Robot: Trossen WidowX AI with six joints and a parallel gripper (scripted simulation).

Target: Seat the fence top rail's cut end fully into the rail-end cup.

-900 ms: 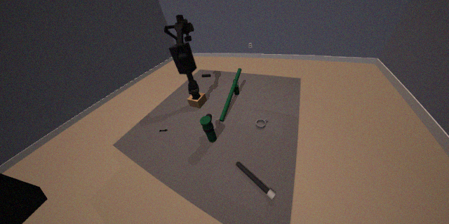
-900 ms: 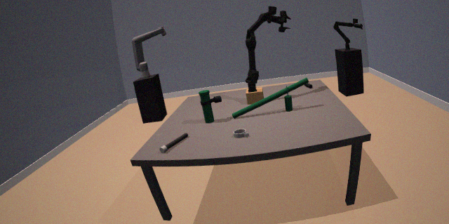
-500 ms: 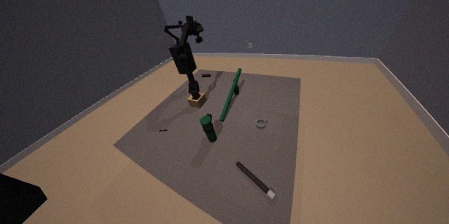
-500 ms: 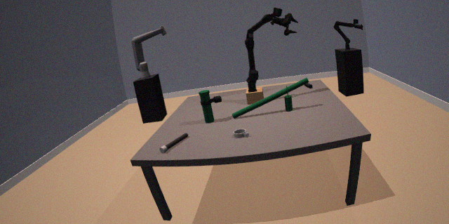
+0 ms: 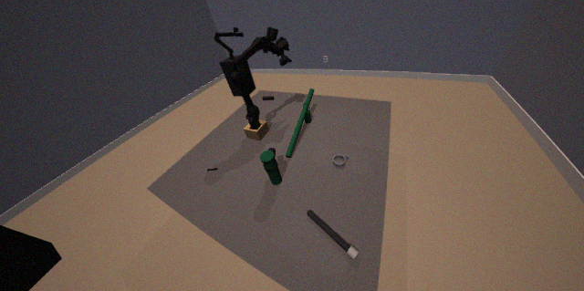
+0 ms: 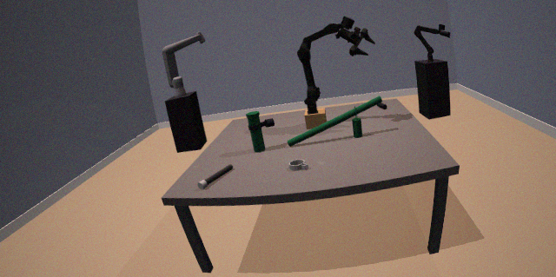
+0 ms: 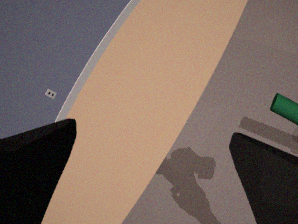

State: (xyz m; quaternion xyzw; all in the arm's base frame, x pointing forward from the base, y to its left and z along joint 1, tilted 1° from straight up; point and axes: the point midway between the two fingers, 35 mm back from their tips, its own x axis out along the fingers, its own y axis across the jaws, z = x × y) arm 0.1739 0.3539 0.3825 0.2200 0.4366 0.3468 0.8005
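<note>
My gripper tip is 640 mm to the left of the dark rail-end cup, 310 mm above it and 80 mm short of it. Also, from my gripper tip: metal ring band (500 mm to the right, 430 mm below, 410 mm ahead); small green post (340 mm below, 170 mm to the right, 130 mm ahead); small black bolt (740 mm to the right, 430 mm below, 340 mm behind).
</note>
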